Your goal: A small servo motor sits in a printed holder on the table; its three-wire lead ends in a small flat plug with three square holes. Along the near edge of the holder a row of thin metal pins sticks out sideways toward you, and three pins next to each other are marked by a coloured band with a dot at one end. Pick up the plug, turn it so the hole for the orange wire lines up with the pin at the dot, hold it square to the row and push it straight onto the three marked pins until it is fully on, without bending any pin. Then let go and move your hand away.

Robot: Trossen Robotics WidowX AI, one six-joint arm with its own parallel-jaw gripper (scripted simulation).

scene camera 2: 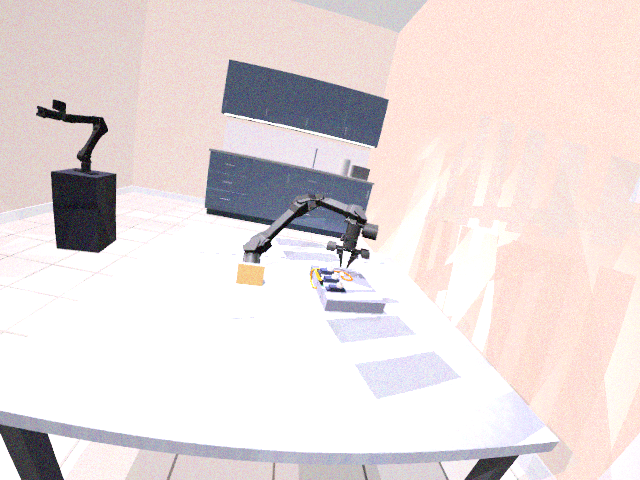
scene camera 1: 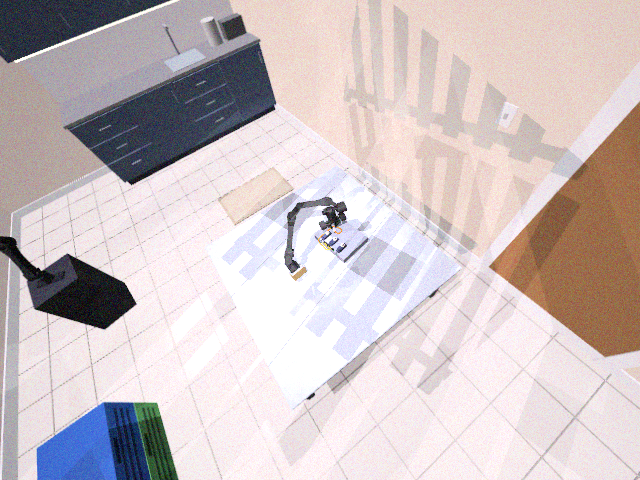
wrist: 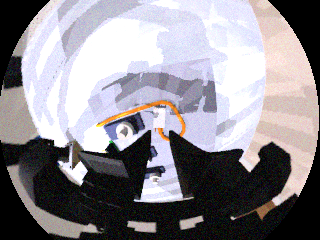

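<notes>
My gripper, in the pictures. Grey printed holder, same.
</notes>
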